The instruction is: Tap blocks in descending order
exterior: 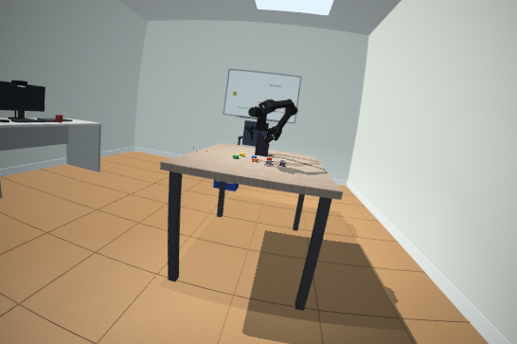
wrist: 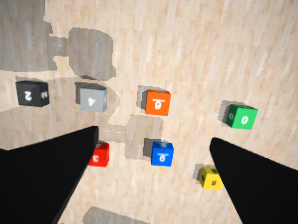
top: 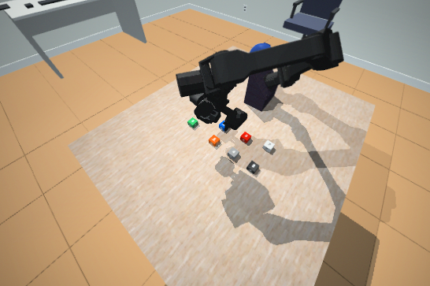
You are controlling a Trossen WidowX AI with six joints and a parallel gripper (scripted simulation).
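My gripper tip is now 90 mm past the blue block, 20 mm to the left of it and 110 mm above it. Also, from my gripper tip: red block marked 3: 100 mm behind, 80 mm to the left, 110 mm below; then grey block marked 4: 80 mm to the left, 110 mm below; then orange block: 10 mm to the right, 110 mm below.
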